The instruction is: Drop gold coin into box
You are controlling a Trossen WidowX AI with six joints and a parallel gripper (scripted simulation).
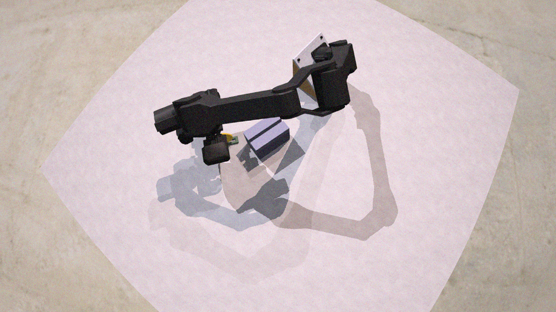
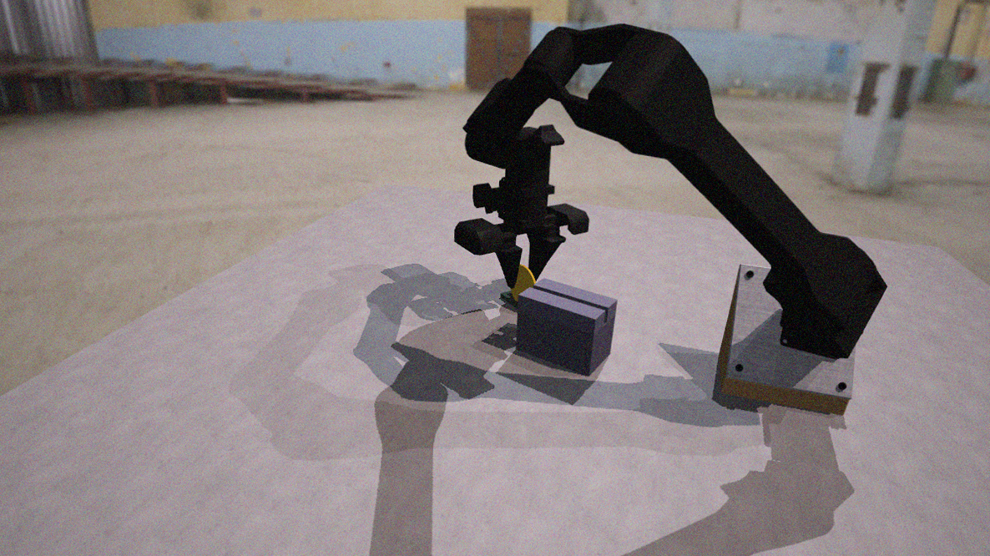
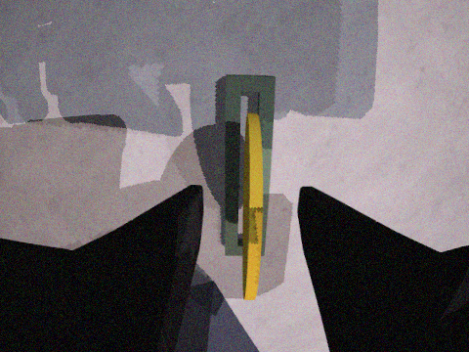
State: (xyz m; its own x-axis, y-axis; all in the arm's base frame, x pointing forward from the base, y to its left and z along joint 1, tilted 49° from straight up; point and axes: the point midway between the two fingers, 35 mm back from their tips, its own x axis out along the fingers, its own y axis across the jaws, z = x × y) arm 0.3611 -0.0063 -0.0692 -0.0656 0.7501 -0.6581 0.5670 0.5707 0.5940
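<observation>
Right now my gripper tip is right at the coin.
</observation>
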